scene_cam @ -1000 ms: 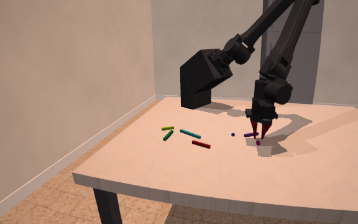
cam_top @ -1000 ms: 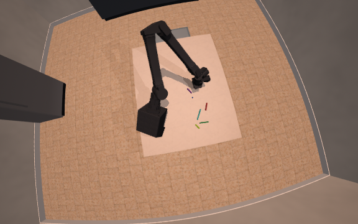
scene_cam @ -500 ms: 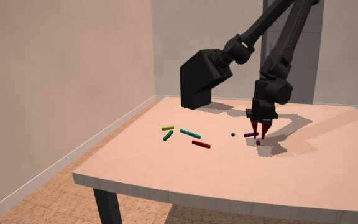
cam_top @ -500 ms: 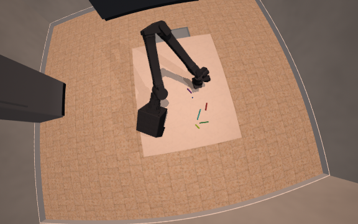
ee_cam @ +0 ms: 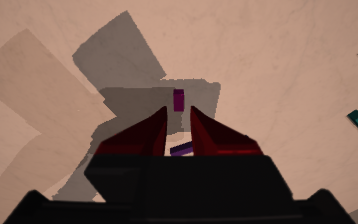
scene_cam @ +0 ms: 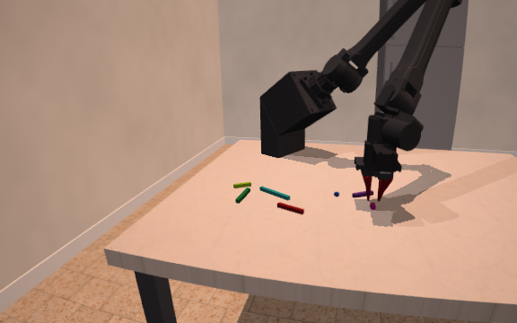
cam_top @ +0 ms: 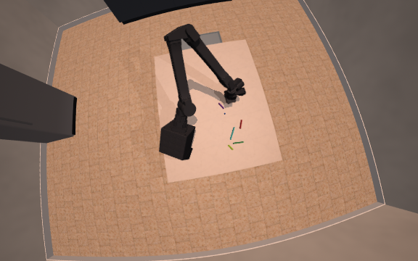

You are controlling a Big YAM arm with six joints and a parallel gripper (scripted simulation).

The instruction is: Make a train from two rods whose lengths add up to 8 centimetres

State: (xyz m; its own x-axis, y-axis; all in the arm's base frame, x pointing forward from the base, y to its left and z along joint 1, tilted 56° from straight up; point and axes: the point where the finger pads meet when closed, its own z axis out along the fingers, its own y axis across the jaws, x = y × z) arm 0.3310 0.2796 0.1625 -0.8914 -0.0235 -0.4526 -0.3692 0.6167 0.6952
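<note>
The magenta rod is 2 cm below my hand. From my hand the other things lie so: red rod: 17 cm to the right, 11 cm ahead, 2 cm below; purple rod: 5 cm behind, 4 cm to the right, 2 cm below; blue rod: 10 cm to the right, 2 cm below, 2 cm behind.
</note>
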